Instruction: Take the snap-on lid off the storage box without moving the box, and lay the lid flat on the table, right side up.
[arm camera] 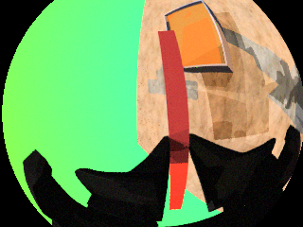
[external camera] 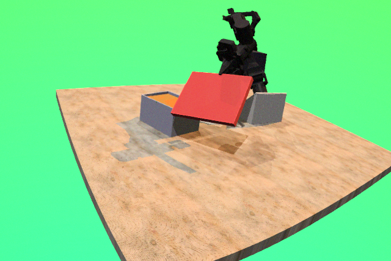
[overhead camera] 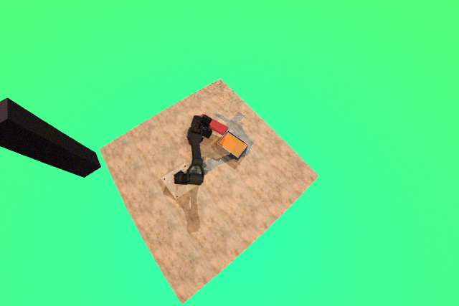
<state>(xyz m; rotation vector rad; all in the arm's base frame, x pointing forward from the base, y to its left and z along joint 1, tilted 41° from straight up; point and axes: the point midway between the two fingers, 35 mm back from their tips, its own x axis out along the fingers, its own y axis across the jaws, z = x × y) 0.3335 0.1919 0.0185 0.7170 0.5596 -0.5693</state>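
Now: gripper tip 5 cm short of the flat red lid, 3 cm to the right of it and 6 cm above it. Also, from my gripper tip: grey storage box (9 cm ahead, 16 cm to the right, 18 cm below).
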